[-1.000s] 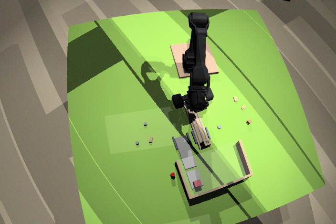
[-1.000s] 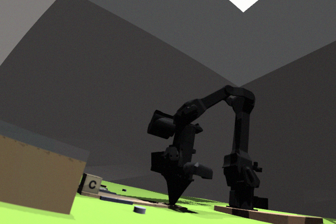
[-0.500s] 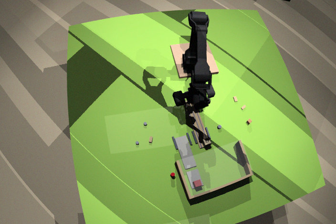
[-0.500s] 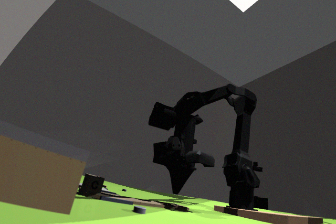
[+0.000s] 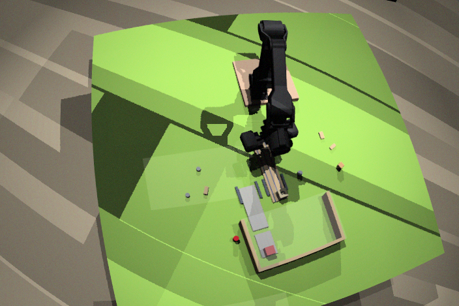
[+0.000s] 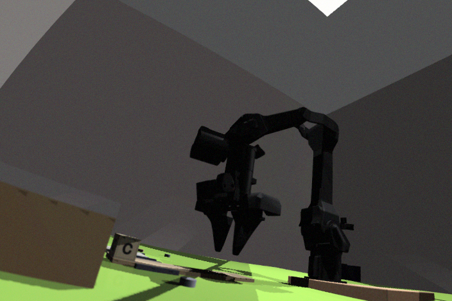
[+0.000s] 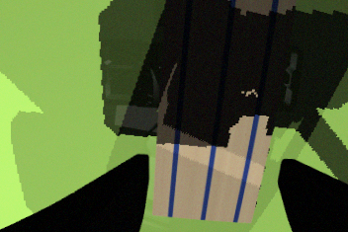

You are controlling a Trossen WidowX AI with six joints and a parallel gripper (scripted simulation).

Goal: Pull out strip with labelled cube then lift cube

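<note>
My gripper tip is 70 mm short of the tan strip, 40 mm above it and 10 mm to the right of it. Round my gripper tip: grey disc: 120 mm to the left, 90 mm ahead, 40 mm below; labelled cube: 170 mm ahead, 50 mm to the left, 20 mm below; red knob: 320 mm ahead, 120 mm to the right, 30 mm below.
</note>
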